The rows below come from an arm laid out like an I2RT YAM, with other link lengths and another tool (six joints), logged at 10 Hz.
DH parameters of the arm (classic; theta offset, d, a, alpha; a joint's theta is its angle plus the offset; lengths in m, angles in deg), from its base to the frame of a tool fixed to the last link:
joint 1: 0 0.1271 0.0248 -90
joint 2: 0 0 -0.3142 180
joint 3: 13.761 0 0.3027 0
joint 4: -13.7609 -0.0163 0.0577 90
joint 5: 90 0.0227 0 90
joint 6: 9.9 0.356 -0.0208 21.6
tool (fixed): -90 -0.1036 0 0
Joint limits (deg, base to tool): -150..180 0..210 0..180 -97..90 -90..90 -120..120
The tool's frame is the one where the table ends.
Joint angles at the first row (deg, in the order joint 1, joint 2, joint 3, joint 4, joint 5, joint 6):
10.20, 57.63, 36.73, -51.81, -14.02, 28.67
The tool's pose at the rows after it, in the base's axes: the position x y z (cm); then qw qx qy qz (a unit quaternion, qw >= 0):
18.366 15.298 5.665 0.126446 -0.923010 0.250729 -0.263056
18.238 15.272 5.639 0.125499 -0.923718 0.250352 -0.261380
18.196 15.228 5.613 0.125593 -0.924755 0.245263 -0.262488
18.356 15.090 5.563 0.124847 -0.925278 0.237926 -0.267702
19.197 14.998 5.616 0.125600 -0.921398 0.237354 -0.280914
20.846 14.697 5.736 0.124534 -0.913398 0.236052 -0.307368
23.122 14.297 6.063 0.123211 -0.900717 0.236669 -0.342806
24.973 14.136 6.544 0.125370 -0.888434 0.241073 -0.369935
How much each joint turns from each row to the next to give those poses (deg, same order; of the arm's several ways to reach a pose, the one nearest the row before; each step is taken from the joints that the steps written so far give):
0.00, -0.01, 0.00, -0.09, 0.00, -0.03
0.02, 0.01, 0.00, -0.24, 0.02, -0.04
0.00, 0.00, 0.00, -0.02, 0.04, -0.61
0.00, -0.01, 0.00, 0.33, 0.33, -0.85
-0.02, 0.01, 0.00, 1.48, 0.55, 0.02
0.00, 0.00, 0.00, 2.87, 1.38, 0.02
-0.01, 0.02, 0.00, 3.95, 1.85, 0.24
0.00, 0.00, 0.00, 3.30, 1.16, 0.63

